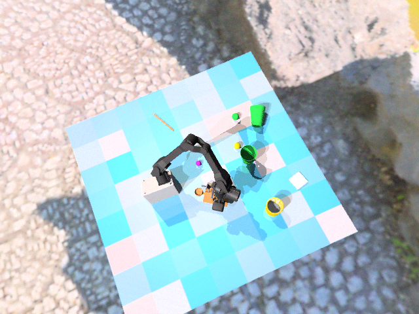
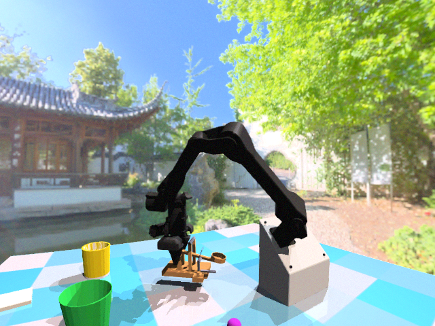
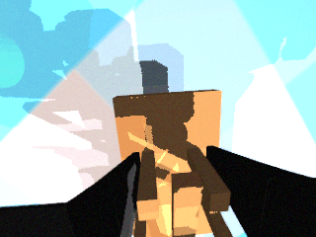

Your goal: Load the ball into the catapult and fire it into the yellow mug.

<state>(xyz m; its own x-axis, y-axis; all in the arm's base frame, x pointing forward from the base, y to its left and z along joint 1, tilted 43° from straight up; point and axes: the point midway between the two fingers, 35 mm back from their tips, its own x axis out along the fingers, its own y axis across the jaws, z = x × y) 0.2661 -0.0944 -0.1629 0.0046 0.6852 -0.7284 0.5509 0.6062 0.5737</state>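
Right now the magenta ball is 5 cm behind my gripper tip, 26 cm to the left of it and 5 cm below it. From my gripper tip the other things lie so: yellow ball (21 cm ahead, 27 cm to the left, 5 cm below); then wooden catapult (5 cm behind, 5 cm to the left, 2 cm above); then yellow mug (25 cm ahead, 16 cm to the right, 4 cm below).
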